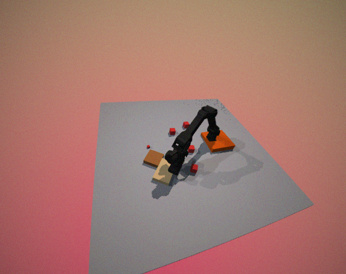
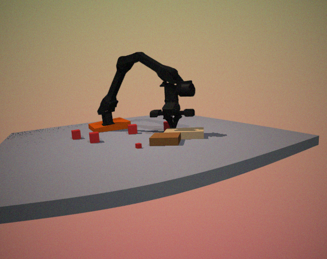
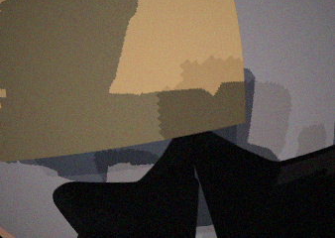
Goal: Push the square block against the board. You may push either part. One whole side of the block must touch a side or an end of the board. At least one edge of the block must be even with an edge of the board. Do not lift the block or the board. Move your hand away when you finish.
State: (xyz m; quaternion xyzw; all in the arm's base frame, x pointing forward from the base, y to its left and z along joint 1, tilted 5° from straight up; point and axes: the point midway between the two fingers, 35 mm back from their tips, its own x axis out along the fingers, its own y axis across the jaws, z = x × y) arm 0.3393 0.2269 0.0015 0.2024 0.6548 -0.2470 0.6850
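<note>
Now: the square block 14 cm ahead of my gripper tip, 9 cm to the right of it and 1 cm above it. The rest, counted from my gripper tip: board (8 cm ahead, 1 cm to the left, 1 cm above); then tiny red cube (16 cm ahead, 21 cm to the right).
</note>
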